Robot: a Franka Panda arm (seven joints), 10 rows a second.
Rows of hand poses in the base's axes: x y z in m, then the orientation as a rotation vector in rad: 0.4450, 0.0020, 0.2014, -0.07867, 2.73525, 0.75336; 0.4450, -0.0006, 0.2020, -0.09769, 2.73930, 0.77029; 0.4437, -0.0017, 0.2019, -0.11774, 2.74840, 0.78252; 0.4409, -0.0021, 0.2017, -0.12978, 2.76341, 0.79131; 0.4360, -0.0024, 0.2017, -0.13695, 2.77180, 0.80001; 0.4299, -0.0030, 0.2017, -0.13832, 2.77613, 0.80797; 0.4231, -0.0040, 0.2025, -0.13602, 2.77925, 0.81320
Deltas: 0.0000, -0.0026, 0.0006, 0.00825, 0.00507, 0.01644; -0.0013, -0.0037, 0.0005, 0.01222, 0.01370, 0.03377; -0.0041, -0.0041, 0.0003, 0.01353, 0.02826, 0.04630; -0.0090, -0.0044, 0.0003, 0.01665, 0.03735, 0.05420; -0.0151, -0.0050, 0.0003, 0.02074, 0.04328, 0.05729; -0.0219, -0.0060, 0.0011, 0.02369, 0.04789, 0.05726
